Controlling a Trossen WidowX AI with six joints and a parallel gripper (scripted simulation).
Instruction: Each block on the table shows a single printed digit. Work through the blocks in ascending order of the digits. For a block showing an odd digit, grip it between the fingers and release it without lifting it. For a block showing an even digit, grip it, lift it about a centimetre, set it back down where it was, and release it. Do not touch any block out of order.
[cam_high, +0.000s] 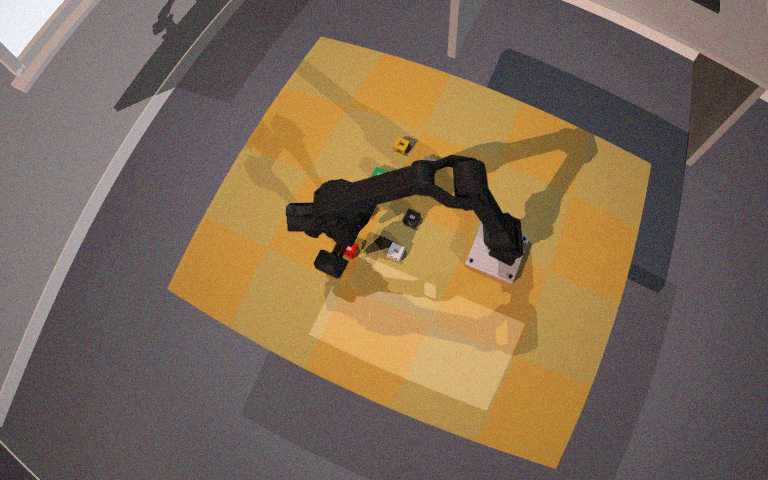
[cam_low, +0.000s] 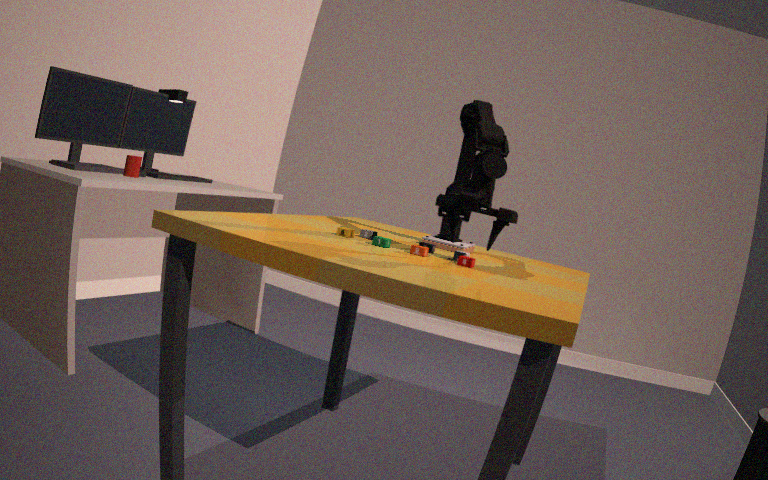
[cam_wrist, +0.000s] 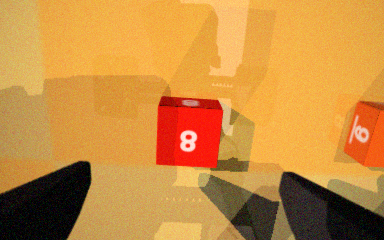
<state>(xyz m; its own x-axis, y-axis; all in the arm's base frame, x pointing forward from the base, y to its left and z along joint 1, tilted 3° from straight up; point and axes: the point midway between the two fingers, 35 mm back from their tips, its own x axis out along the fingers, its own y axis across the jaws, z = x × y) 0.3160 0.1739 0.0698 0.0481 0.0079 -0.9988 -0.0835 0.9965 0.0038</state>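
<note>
Now: the red block 1 cm ahead of my gripper tip and 3 cm below it. Also, from my gripper tip: dark block (8 cm behind, 14 cm to the right, 3 cm below); then white block (9 cm behind, 5 cm to the right, 3 cm below); then orange block (2 cm ahead, 11 cm to the right, 3 cm below).
</note>
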